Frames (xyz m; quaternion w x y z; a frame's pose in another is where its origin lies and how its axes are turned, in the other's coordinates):
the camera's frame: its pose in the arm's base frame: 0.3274 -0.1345 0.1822 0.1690 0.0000 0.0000 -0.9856
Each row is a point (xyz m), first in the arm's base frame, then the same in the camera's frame.
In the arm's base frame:
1: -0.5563 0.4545 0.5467
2: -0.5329 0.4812 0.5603
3: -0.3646 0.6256 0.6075
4: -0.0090 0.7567 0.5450
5: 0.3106 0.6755 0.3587
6: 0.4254 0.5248 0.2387
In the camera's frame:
1: 0.6370 -0.8498 0.3645
2: 0.6060 -0.8671 0.3781
3: 0.3992 -0.9472 0.4253
4: 0.0203 -0.9524 0.3628
5: -0.2540 -0.7693 0.1765
6: -0.3120 -0.5890 0.0565

